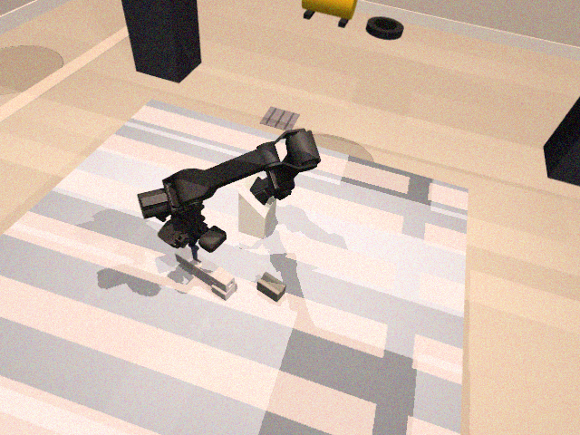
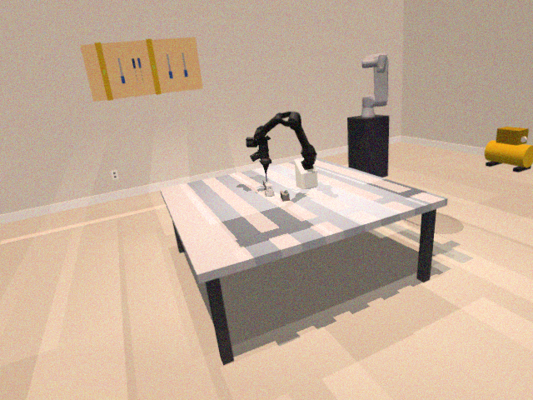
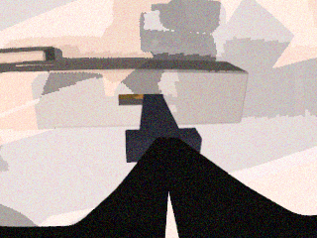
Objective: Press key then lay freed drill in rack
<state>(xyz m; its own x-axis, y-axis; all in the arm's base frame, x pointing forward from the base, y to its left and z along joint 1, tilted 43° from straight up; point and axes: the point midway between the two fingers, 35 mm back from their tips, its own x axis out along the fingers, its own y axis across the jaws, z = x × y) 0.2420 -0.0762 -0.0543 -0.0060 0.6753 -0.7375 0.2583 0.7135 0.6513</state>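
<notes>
Right now the small blue key is 30 mm below my gripper tip. Also, from my gripper tip: pale grey fixture block: 80 mm below, 40 mm to the left, 10 mm ahead; drill: 70 mm below, 60 mm to the left, 20 mm ahead; dark grey block: 220 mm to the left, 100 mm below, 20 mm behind.
</notes>
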